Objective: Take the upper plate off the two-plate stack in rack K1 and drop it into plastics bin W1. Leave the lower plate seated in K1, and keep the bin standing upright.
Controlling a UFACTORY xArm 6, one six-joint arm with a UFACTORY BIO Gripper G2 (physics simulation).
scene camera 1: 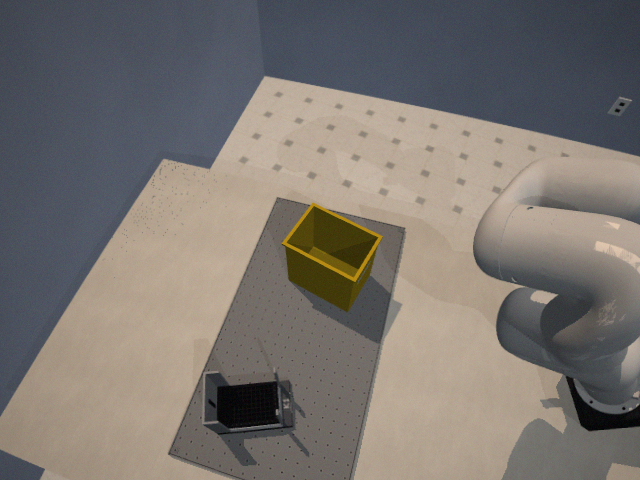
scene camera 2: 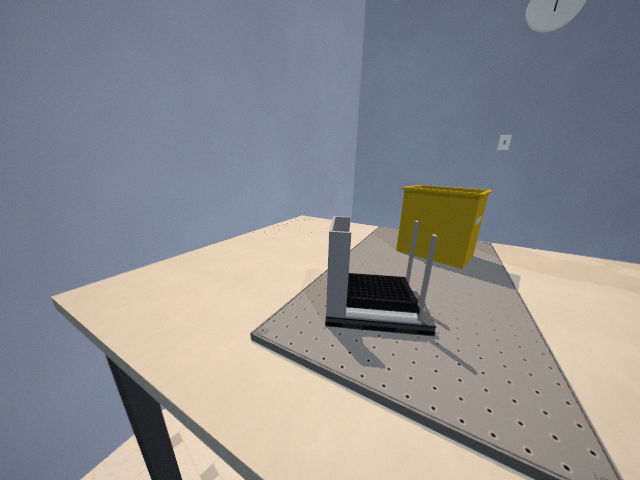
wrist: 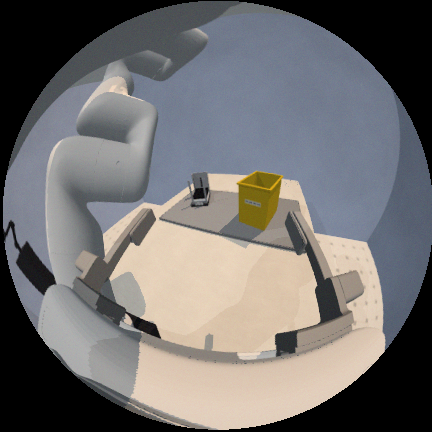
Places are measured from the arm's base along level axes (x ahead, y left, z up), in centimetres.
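Pixels of known places: hand, tool point: [wrist: 213, 229].
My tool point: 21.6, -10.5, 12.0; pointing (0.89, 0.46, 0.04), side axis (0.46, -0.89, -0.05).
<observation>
Ahead of a thing's pixels: the offset from my tool point to its top centre, as dx, dy, dz. Level surfaces: height alone.
Rack K1 {+41.6, +42.2, -12.1} [scene camera 1: 210, 390] [scene camera 2: 338, 273] [wrist: 200, 179] has a tall grey side wall and thin upright posts. The black gridded upper plate {+42.5, +42.8, -22.2} [scene camera 1: 248, 405] [scene camera 2: 381, 290] lies flat in it. A whitish lower plate {+42.5, +42.8, -23.5} [scene camera 2: 382, 313] shows beneath the black one in scene camera 2. The yellow plastics bin W1 {+40.3, +6.5, -9.0} [scene camera 1: 317, 276] [scene camera 2: 439, 222] [wrist: 257, 206] stands upright, its open top up. My gripper [wrist: 220, 220] is open and empty, well apart from rack and bin, which appear beyond the fingers in the wrist view. The gripper does not show in either scene view.
Rack and bin stand on a grey perforated board {dz -26.9} [scene camera 1: 305, 351] [scene camera 2: 465, 413] [wrist: 205, 217] on the pale table {dz -28.2} [scene camera 1: 155, 289] [scene camera 2: 232, 268] [wrist: 190, 285]. The arm [scene camera 1: 563, 248] [wrist: 95, 175] is folded at the right in scene camera 1. Blue walls rise behind the table.
</observation>
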